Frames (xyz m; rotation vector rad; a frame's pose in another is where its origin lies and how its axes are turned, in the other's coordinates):
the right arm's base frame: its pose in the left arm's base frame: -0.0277 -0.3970 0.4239 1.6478 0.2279 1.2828
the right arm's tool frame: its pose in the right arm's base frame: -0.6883 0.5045 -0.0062 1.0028 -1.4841 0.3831
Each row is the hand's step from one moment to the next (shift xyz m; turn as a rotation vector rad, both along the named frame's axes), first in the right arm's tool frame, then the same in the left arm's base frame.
Working: the right arm's tool frame: its pose in the left arm's base frame: -0.5237 -1.0903 0.3834 -3.0605 0.4500 0.2264

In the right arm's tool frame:
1: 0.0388 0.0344 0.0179 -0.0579 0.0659 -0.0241
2: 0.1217 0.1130 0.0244 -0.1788 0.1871 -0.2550
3: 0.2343 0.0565 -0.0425 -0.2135 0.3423 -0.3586
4: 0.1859 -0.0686 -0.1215 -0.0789 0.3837 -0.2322
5: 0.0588 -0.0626 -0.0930 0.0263 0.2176 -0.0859
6: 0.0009 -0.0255 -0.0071 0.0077 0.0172 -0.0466
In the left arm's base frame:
1: 0.0243 -0.0428 -0.0241 -0.0706 -0.0481 0.0313
2: 0.0792 -0.1412 -0.0444 -0.1882 -0.1439 0.2754
3: 0.2115 -0.1230 0.0059 -0.2517 -0.2889 0.3802
4: 0.2127 0.0056 0.0935 -0.1536 -0.3590 0.2344
5: 0.0866 0.0376 0.0843 -0.0261 -0.2209 0.0770
6: 0.0092 0.0237 0.0073 0.0088 -0.0215 0.0446

